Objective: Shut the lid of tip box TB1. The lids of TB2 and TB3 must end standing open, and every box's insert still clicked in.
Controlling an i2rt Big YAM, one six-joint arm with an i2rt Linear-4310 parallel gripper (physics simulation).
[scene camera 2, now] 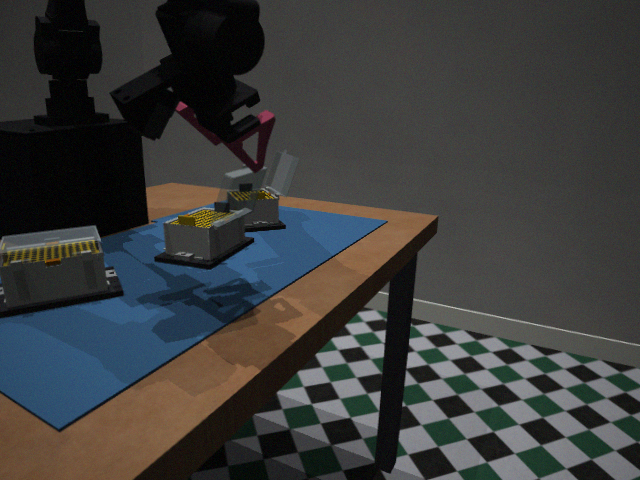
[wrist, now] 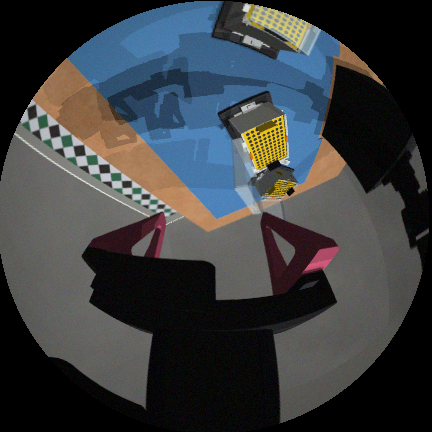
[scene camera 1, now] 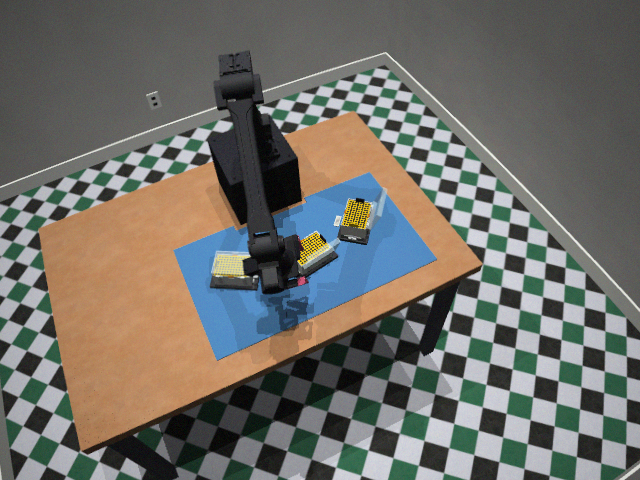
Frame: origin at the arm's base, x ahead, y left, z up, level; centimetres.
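Where they show: gripper, fingertip midpoint: (scene camera 2: 238,156) (wrist: 212,216) (scene camera 1: 304,266); arm's base, origin of the base link: (scene camera 2: 72,122) (wrist: 395,165) (scene camera 1: 260,152).
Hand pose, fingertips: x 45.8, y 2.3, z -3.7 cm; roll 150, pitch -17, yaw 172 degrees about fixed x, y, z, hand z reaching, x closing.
Things, the pixels of their top centre, and the offset from my fingertips. Level surfaces: height alone.
- left tip box, middle of its top: (scene camera 2: 50,235) (scene camera 1: 232,259) dx -16.1, dy -19.7, dz -10.0 cm
- far tip box, middle of its top: (scene camera 2: 251,187) (wrist: 282,193) (scene camera 1: 356,210) dx -22.6, dy +24.0, dz -10.2 cm
- open lid, middle of its top: (scene camera 2: 281,149) (scene camera 1: 377,198) (wrist: 279,225) dx -19.2, dy +29.8, dz -2.3 cm
- blue mat, its level: dz -17.7 cm
- wooden table, its level: dz -18.0 cm
My gripper (scene camera 1: 300,260) (scene camera 2: 237,155) (wrist: 212,216) is open and empty, with pink fingers above the middle box. The left tip box (scene camera 1: 231,264) (scene camera 2: 54,273) (wrist: 277,25) has its clear lid down over the yellow insert; whether it is latched I cannot tell. The middle tip box (scene camera 1: 314,252) (scene camera 2: 188,242) (wrist: 265,142) has a yellow insert, and its clear lid (scene camera 2: 242,183) (wrist: 244,167) stands open. The far tip box (scene camera 1: 356,214) (scene camera 2: 263,210) (wrist: 280,186) also has a yellow insert and an open lid (scene camera 1: 379,204) (scene camera 2: 284,173). The labels are too small to read.
The boxes stand on a blue mat (scene camera 1: 382,248) (scene camera 2: 310,242) (wrist: 200,175) on a wooden table (scene camera 1: 118,310) (scene camera 2: 408,219) (wrist: 190,210). The black arm base (scene camera 1: 258,175) (scene camera 2: 72,175) (wrist: 362,125) stands behind the mat. The arm hides the right end of the left box in the first scene view.
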